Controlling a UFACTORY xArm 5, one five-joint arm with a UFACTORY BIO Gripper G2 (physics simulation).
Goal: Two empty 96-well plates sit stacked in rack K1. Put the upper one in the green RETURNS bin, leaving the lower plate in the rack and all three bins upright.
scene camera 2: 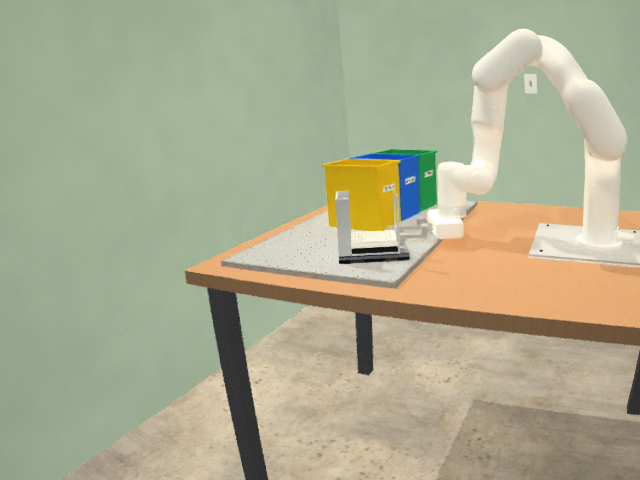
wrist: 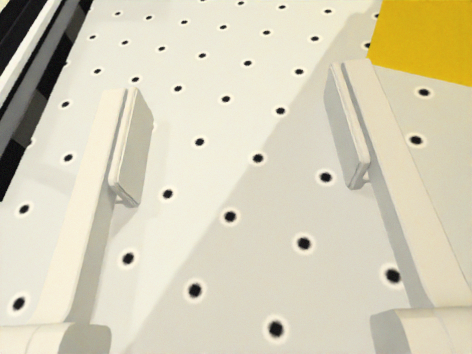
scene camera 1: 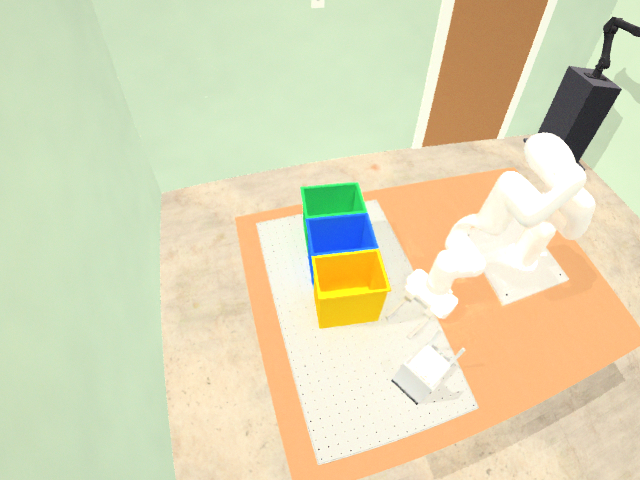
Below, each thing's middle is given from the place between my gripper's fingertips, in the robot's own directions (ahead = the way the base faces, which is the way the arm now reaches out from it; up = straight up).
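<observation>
Counting from my hand, the blue bin (scene camera 1: 344, 233) is 23 cm to the right, 14 cm ahead and 8 cm above. The yellow bin (scene camera 1: 349, 288) stands 13 cm ahead of my hand, 9 cm to the right of it and 8 cm above it, while the green bin (scene camera 1: 335, 199) is 36 cm to the right of my hand, 14 cm ahead of it and 8 cm above it. As for the white 96-well plate (scene camera 1: 429, 365), my hand is 3 cm below it, 15 cm to the right of it and 4 cm past it.
</observation>
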